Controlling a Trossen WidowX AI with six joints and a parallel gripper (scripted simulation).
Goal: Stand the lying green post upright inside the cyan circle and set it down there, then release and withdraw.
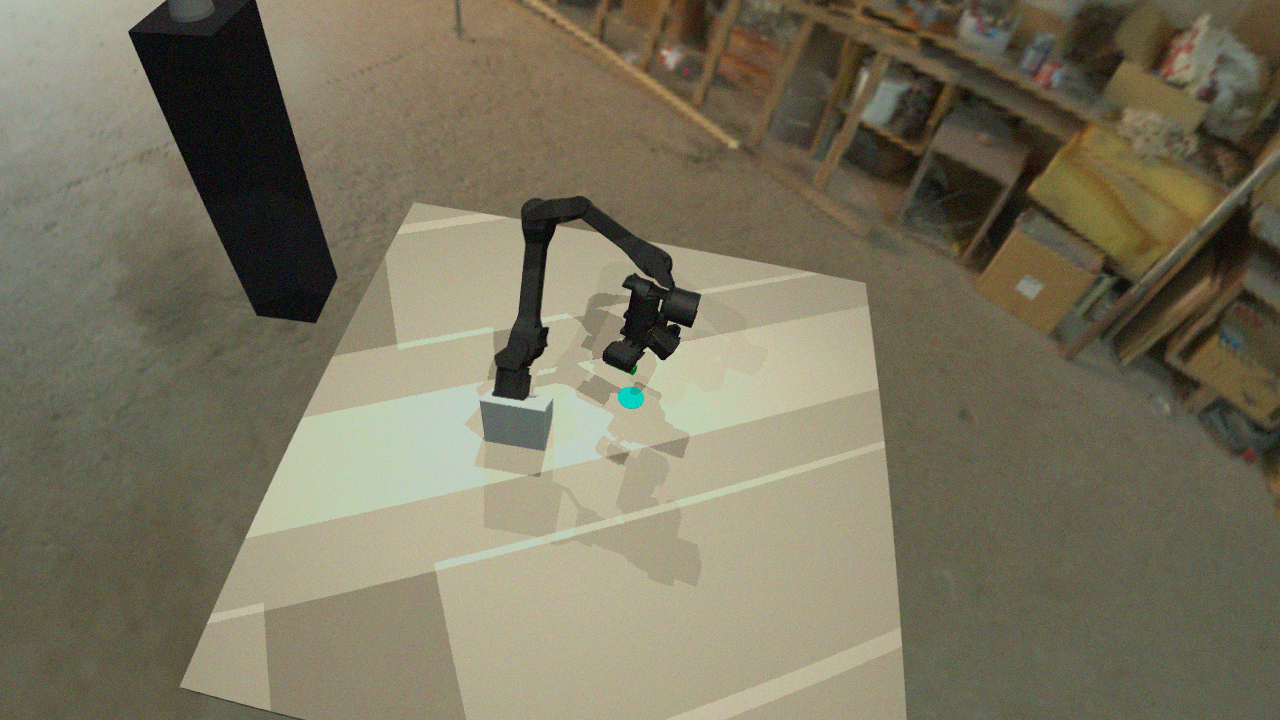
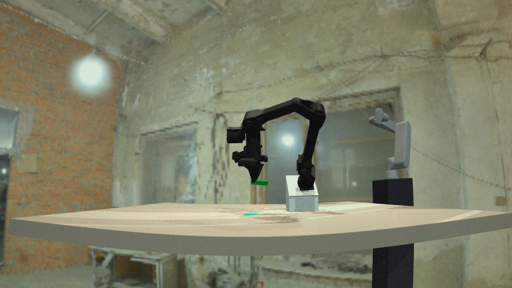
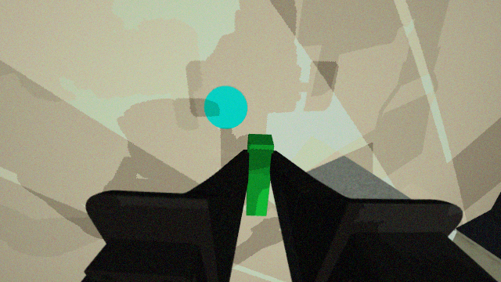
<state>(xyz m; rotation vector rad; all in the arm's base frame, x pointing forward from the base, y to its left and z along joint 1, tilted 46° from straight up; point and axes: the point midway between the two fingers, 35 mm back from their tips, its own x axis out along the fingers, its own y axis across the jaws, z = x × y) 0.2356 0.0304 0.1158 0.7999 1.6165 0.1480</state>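
Right now the cyan circle is 130 mm below my gripper tip, 20 mm ahead of it and 10 mm to the left of it. Also, from my gripper tip: green post 20 mm behind, 10 mm to the left.
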